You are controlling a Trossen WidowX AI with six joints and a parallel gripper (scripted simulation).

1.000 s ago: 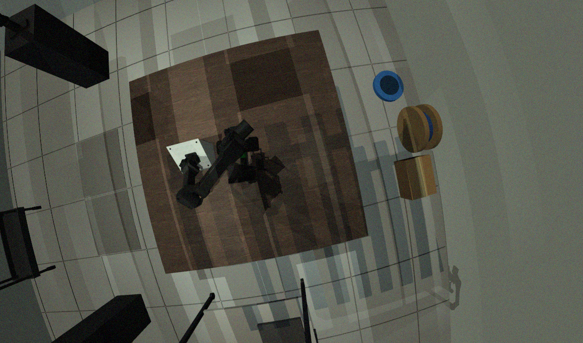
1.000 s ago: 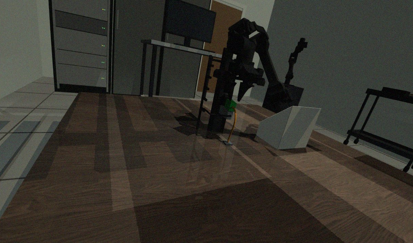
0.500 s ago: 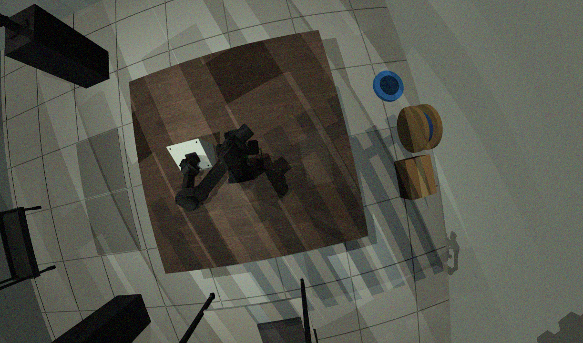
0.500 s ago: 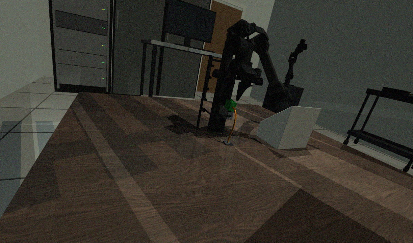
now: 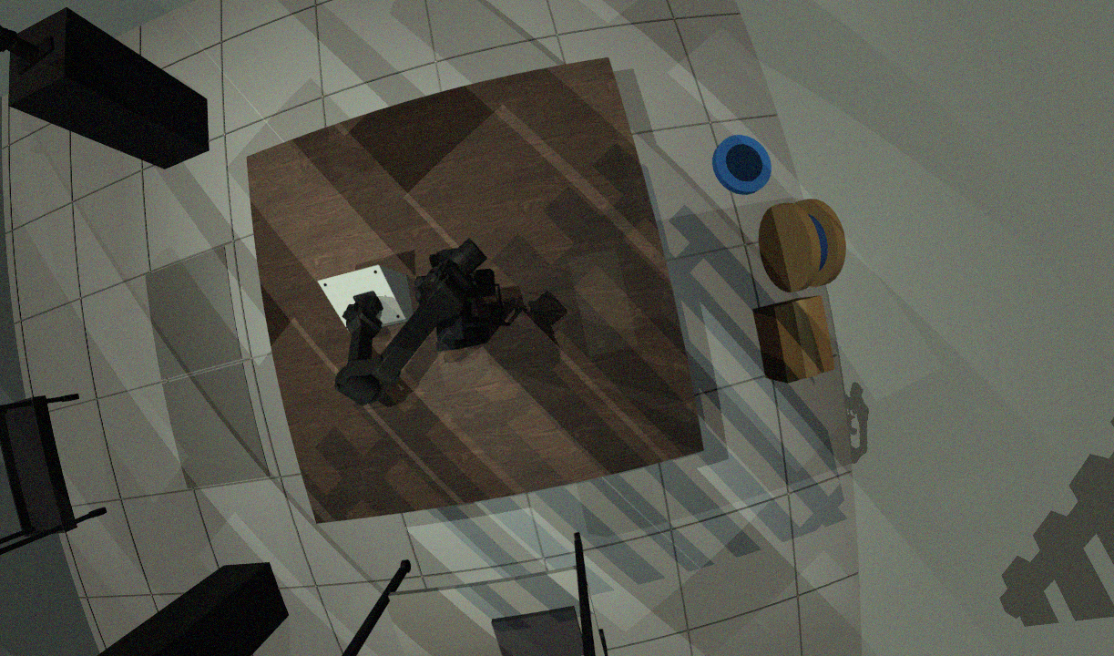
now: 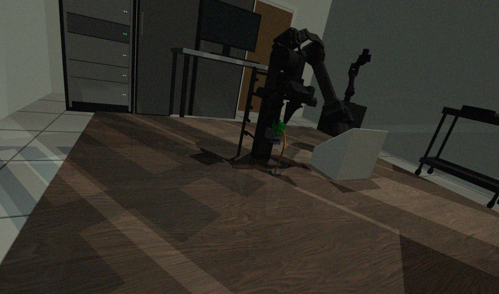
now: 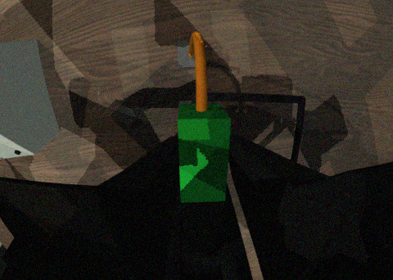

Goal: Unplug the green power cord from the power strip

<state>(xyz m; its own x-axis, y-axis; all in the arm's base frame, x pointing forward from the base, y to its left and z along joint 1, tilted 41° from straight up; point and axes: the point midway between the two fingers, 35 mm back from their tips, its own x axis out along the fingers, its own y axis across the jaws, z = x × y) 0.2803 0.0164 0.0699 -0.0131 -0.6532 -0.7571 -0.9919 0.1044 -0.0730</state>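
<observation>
Right now my gripper tip is 11 cm to the left of the thin black rack and 7 cm short of it. Round my gripper tip: green plug (3 cm to the right).
</observation>
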